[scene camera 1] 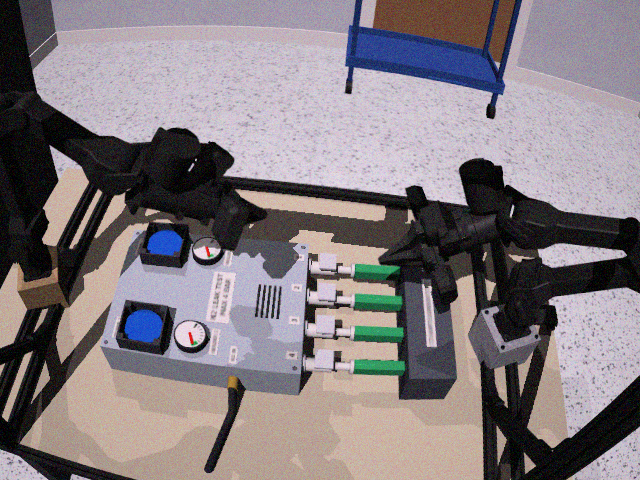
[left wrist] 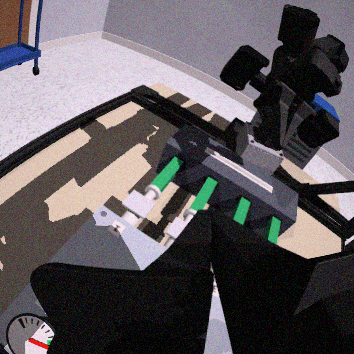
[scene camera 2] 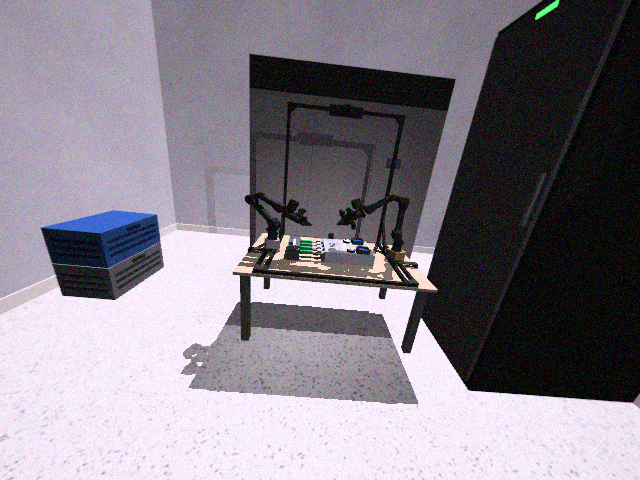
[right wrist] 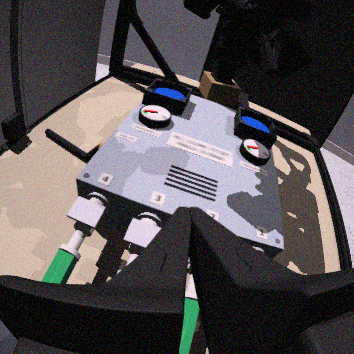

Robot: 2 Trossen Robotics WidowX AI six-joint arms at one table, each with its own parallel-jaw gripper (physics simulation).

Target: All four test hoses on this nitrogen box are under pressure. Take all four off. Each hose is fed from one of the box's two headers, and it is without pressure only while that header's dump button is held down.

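Frame: origin at the left arm's base, x back, y up, z left, level; millimetres.
Where they show: left gripper, fingertip midpoint: [scene camera 1: 266, 215] [left wrist: 206, 218] [scene camera 2: 336, 224] [right wrist: 270, 72]; right gripper, fingertip midpoint: [scene camera 1: 378, 261] [left wrist: 278, 147] [scene camera 2: 311, 225] [right wrist: 186, 216]; left arm's base at its link origin: [scene camera 1: 37, 267] [scene camera 2: 396, 250] [right wrist: 221, 78]; right arm's base at its link origin: [scene camera 1: 511, 324] [left wrist: 264, 138] [scene camera 2: 272, 238].
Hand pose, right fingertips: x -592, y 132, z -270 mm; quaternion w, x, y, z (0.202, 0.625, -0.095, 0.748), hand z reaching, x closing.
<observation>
Things, the pixels of their top centre, and the offset from my right fingertips. "pt": a spot on its surface instead.
- hose 1 at a spot on its surface: [left wrist: 166, 173] [scene camera 1: 374, 269] pt dy -151, dx -63, dz +98 mm
- hose 2 at a spot on its surface: [left wrist: 204, 194] [scene camera 1: 378, 299] pt dy -151, dx -40, dz +32 mm
- hose 3 at a spot on its surface: [left wrist: 241, 218] [scene camera 1: 377, 333] pt dy -151, dx -10, dz -36 mm
- hose 4 at a spot on its surface: [right wrist: 61, 266] [scene camera 1: 365, 363] pt dy -151, dx +34, dz -84 mm
- dark block at a spot on its surface: [scene camera 1: 426, 361] [left wrist: 283, 201] pt dy -135, dx -59, dz -127 mm
- black supply pipe at a spot on its surface: [scene camera 1: 223, 434] pt dy -202, dx +295, dz -126 mm
The grey-blue box [scene camera 1: 178, 289] [right wrist: 117, 160] has two blue dump buttons [scene camera 1: 165, 243] [scene camera 1: 144, 326], with gauges whose red needles are near green marks. Four green hoses reach from its white couplings to a dark block: hose 1 [scene camera 1: 376, 272] [left wrist: 166, 173], hose 2 [scene camera 1: 377, 301] [left wrist: 204, 194], hose 3 [scene camera 1: 377, 333] [left wrist: 242, 210] and hose 4 [scene camera 1: 379, 367] [right wrist: 61, 266]. My left gripper [scene camera 1: 264, 212] [left wrist: 206, 218] is shut and empty, raised near the box's back edge, off both buttons. My right gripper [scene camera 1: 382, 259] [right wrist: 186, 216] is shut and empty, above the hoses' back end; its fingers partly hide the couplings in its wrist view.
The dark block [scene camera 1: 426, 361] [left wrist: 285, 202] stands at the hoses' outer ends. A black supply pipe [scene camera 1: 223, 434] leaves the box's front side. Black frame rails [scene camera 1: 320, 190] border the table. A blue cart [scene camera 1: 423, 59] stands behind; stacked crates [scene camera 2: 103, 253] stand at the left in scene camera 2.
</observation>
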